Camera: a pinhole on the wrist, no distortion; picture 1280 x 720 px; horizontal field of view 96.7 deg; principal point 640.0 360.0 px. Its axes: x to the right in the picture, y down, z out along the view. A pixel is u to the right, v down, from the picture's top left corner.
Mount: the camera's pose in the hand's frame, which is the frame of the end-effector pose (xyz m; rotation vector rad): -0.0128 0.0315 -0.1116 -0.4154 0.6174 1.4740
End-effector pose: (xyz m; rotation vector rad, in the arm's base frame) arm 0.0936 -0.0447 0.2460 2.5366 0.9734 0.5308
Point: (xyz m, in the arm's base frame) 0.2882 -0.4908 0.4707
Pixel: 1151 609
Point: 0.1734 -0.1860 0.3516
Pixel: 890 458
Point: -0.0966 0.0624 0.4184
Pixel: behind the camera
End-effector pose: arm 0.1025 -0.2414 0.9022 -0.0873 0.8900 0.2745
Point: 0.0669 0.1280 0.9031
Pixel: 925 320
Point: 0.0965 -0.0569 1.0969
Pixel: 562 646
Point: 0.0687 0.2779 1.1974
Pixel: 799 567
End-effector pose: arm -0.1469 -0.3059 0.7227 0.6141 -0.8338 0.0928
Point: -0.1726 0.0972 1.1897
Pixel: 1029 106
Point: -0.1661 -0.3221 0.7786
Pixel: 137 245
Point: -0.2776 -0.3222 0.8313
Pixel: 338 427
